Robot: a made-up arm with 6 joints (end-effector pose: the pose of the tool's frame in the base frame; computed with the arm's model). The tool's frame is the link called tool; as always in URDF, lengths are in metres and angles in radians. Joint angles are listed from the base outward.
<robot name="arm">
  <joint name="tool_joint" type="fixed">
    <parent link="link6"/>
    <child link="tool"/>
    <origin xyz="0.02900 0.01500 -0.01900" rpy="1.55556 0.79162 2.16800"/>
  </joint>
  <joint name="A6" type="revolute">
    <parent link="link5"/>
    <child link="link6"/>
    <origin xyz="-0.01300 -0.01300 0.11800" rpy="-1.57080 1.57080 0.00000"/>
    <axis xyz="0 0 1"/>
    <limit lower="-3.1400" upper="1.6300"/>
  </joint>
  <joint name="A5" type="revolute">
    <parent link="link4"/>
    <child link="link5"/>
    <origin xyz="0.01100 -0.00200 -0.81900" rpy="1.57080 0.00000 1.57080"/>
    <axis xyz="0 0 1"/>
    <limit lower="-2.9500" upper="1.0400"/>
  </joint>
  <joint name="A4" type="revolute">
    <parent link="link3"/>
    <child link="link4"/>
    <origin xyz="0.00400 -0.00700 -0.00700" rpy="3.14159 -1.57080 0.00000"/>
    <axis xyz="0 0 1"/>
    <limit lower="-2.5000" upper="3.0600"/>
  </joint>
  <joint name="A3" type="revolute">
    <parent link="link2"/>
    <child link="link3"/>
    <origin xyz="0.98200 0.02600 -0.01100" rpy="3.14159 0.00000 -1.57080"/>
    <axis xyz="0 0 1"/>
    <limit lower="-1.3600" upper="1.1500"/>
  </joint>
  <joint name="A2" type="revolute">
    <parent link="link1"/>
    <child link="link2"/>
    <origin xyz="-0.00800 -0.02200 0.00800" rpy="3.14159 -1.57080 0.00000"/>
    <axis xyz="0 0 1"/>
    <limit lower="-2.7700" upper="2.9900"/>
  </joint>
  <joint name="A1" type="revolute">
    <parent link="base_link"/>
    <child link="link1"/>
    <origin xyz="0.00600 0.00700 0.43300" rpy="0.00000 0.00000 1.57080"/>
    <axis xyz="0 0 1"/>
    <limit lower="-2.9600" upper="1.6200"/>
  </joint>
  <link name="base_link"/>
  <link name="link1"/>
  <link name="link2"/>
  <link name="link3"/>
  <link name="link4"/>
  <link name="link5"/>
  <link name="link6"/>
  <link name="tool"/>
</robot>
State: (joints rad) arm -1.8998 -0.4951 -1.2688 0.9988 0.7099 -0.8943
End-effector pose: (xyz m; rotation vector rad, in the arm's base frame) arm -0.1214 -0.2125 0.8031 -0.8338 1.7540 -0.0545
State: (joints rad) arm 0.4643 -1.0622 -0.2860 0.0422 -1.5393 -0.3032
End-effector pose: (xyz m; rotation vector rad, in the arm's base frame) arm -0.1571 -0.1980 1.4838 -1.9009 0.9368 1.4932
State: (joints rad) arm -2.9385 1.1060 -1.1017 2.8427 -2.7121 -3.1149
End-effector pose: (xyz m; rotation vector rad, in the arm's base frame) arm -0.4569 -0.2245 0.1833 -0.6906 -2.6415 1.2360
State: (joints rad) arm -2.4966 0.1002 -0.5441 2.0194 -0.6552 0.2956
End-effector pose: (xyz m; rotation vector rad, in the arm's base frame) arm -0.6998 -0.5101 1.0228 -0.4427 -1.8642 -1.9577
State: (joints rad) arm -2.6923 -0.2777 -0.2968 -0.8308 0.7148 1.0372
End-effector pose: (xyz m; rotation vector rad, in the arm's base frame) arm -0.6123 -0.1953 1.2786 -0.9029 -2.5558 1.3907
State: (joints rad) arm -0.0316 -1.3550 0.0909 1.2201 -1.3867 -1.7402
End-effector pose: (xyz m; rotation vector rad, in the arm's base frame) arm -0.9309 -0.0447 1.5223 -0.4260 0.3952 -0.4768
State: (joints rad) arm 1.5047 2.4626 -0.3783 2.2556 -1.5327 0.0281
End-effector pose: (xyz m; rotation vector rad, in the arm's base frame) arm -0.0250 -0.0931 -0.6749 -0.0518 0.7291 0.9616
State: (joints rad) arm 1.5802 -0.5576 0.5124 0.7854 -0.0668 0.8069
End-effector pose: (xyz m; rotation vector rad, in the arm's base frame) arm 0.1380 -0.1126 2.0560 -2.1957 -0.4388 -1.0802
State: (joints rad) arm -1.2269 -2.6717 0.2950 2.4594 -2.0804 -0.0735
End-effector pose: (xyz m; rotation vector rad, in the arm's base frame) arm -0.3564 1.1787 -0.3692 0.8842 0.2595 -1.2592
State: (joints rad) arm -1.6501 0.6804 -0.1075 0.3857 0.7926 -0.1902
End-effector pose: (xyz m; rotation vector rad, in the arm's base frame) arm -0.1969 -1.2772 0.6173 -1.0622 2.0070 -0.2709
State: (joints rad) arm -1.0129 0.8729 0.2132 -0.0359 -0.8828 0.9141
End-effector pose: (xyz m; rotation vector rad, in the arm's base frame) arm 0.6296 -1.2438 0.5198 -1.2694 1.6558 2.0249
